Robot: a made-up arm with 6 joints.
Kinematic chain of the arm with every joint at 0, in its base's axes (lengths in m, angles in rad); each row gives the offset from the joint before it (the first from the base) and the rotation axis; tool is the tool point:
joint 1: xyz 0 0 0.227 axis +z
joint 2: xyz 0 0 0 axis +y
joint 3: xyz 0 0 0.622 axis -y
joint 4: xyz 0 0 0 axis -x
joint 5: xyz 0.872 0 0 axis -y
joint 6: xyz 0 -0.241 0 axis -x
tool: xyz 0 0 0
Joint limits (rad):
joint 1: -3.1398..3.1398
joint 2: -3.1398..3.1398
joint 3: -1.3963..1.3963
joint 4: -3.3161..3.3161
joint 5: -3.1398..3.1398
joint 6: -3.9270..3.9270
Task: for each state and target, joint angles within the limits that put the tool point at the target. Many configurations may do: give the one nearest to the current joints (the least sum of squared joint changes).
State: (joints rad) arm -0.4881 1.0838 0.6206 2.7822 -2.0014 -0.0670
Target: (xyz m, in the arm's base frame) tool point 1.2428 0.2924 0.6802
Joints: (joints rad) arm 0.0498 0.6607 0.5358 2.8411 -2.0014 -0.0670
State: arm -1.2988 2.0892 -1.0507 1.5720 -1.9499 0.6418
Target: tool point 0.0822 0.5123 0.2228
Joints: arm -1.6489 2.8784 -1.2497 1.7458 -1.9499 0.6418
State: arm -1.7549 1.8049 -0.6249 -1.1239 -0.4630 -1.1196
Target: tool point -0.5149 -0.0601 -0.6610
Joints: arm -2.6569 1.5927 0.0381 -0.6844 -0.4630 -1.1196
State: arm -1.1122 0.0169 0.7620 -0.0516 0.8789 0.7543
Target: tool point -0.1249 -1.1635 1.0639
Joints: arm -1.4703 0.5591 0.9239 -0.0067 0.8789 0.7543
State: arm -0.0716 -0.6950 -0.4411 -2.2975 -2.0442 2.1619
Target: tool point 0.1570 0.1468 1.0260
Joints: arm -0.0463 -1.1323 -0.2792 -2.2635 -2.0442 2.1619
